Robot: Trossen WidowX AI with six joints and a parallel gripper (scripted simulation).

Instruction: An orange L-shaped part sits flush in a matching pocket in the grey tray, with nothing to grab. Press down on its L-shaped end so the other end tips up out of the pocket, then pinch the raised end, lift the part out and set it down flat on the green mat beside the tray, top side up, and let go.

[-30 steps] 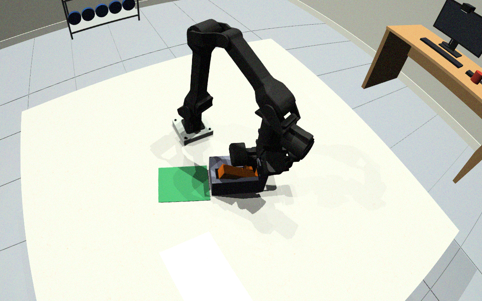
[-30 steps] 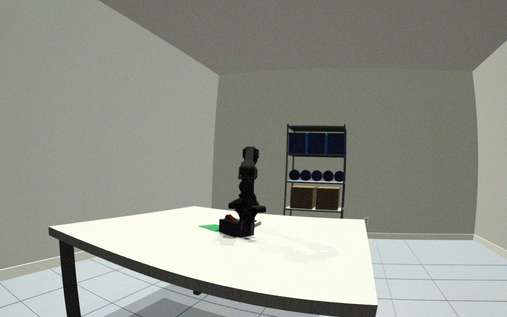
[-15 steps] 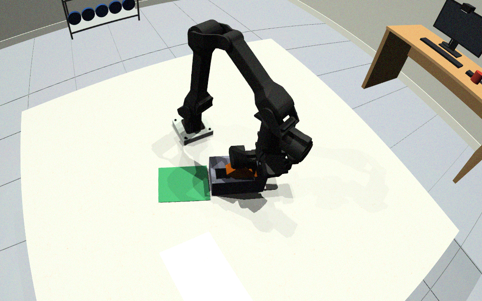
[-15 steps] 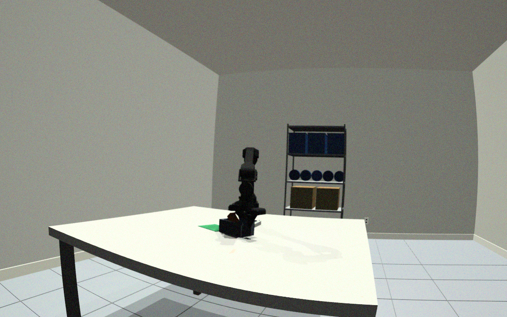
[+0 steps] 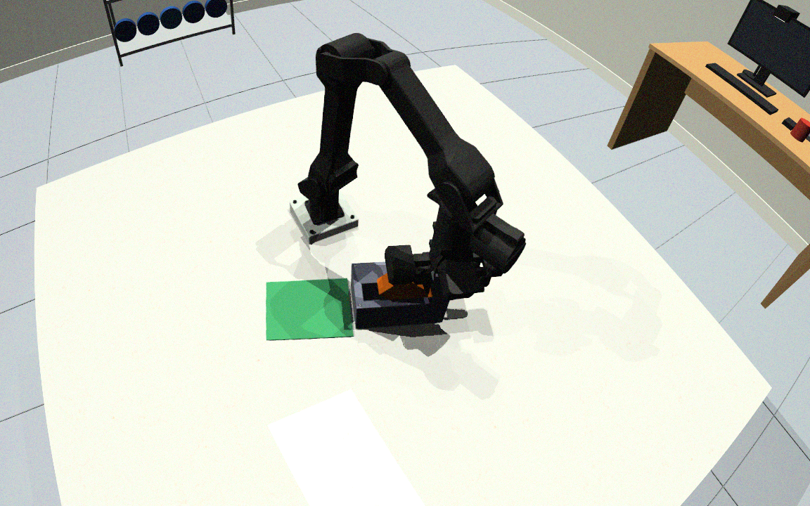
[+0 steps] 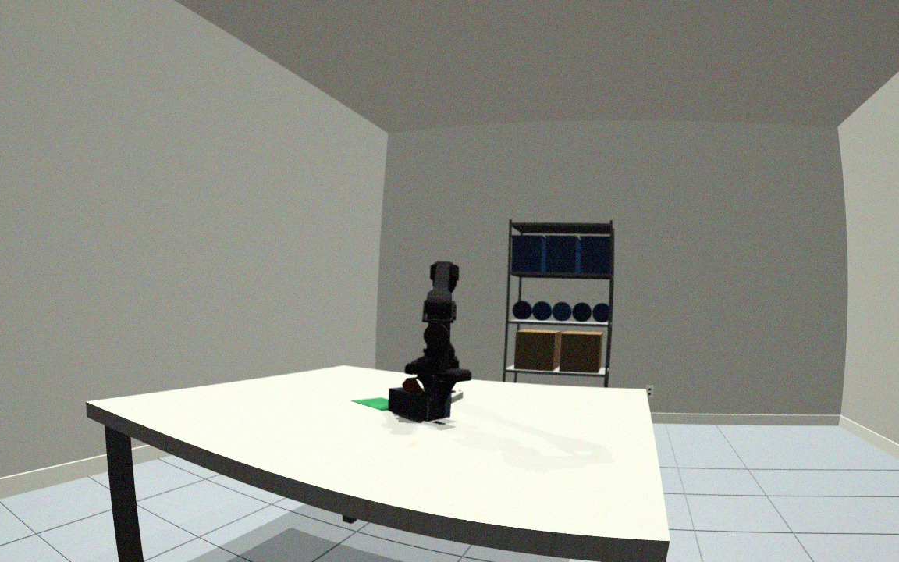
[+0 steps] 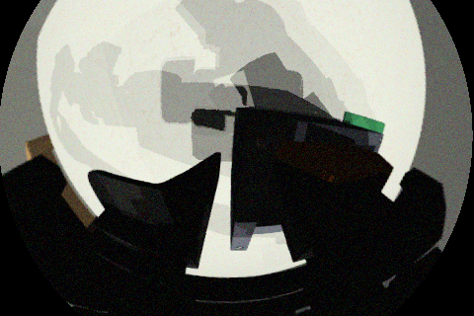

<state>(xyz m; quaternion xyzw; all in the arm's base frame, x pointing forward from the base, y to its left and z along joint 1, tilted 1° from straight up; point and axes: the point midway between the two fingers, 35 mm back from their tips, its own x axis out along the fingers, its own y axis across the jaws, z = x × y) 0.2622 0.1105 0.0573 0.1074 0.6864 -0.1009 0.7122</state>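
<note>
My gripper tip is now 40 mm to the left of the orange L-shaped part and 20 mm past it. Also, from my gripper tip: green mat (210 mm to the right, 70 mm behind, 50 mm below).
</note>
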